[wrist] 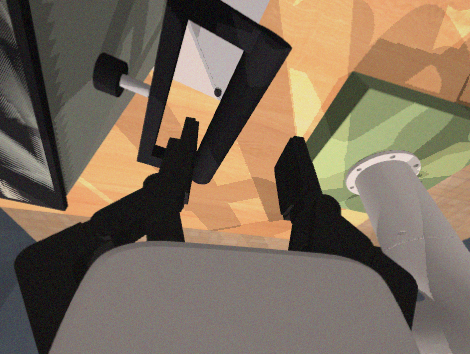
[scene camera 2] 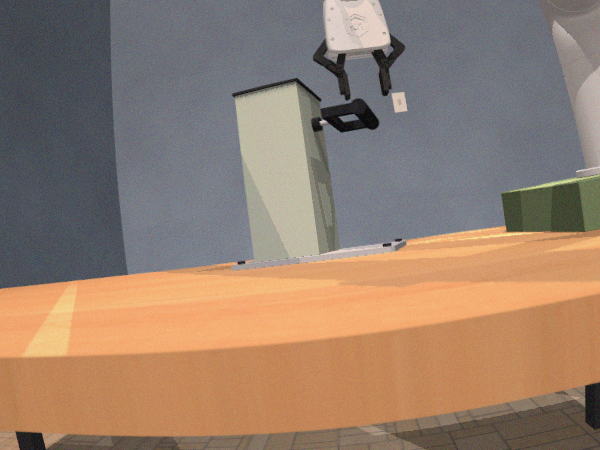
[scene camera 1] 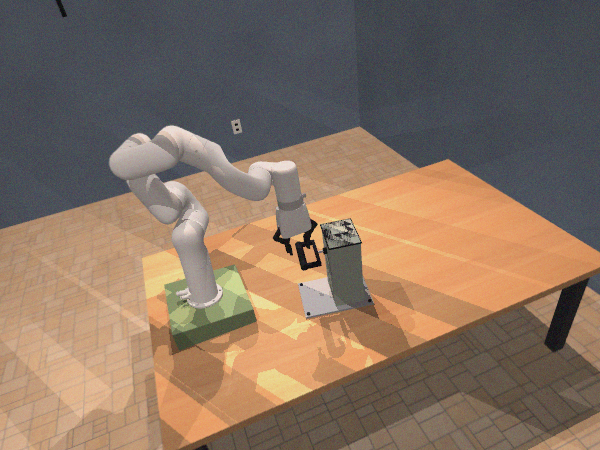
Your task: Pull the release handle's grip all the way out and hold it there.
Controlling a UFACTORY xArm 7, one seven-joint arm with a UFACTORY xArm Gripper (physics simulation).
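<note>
The release handle is a black rectangular loop; its outer bar, the grip [scene camera 1: 301, 256] [scene camera 2: 367, 115] [wrist: 241, 100], is at the side away from the pale green post [scene camera 1: 345, 272] [scene camera 2: 280, 175] [wrist: 100, 25]. A short light rod [scene camera 2: 323, 122] [wrist: 135, 86] joins the loop to a black collar on the post. My gripper [scene camera 1: 299, 249] [scene camera 2: 366, 95] [wrist: 241, 145] is partly open and empty, pointing down. In scene camera 2 its tips are slightly above the loop, one toward the post and one beyond the grip. In the wrist view the left finger overlaps the loop's lower end.
The post stands on a grey base plate [scene camera 1: 315, 299] [scene camera 2: 362, 250] [wrist: 202, 60] with dark corner bolts, on the wooden table [scene camera 1: 475, 225] [scene camera 2: 250, 310]. A green block [scene camera 1: 215, 327] [scene camera 2: 545, 205] [wrist: 415, 117] carries the arm's base.
</note>
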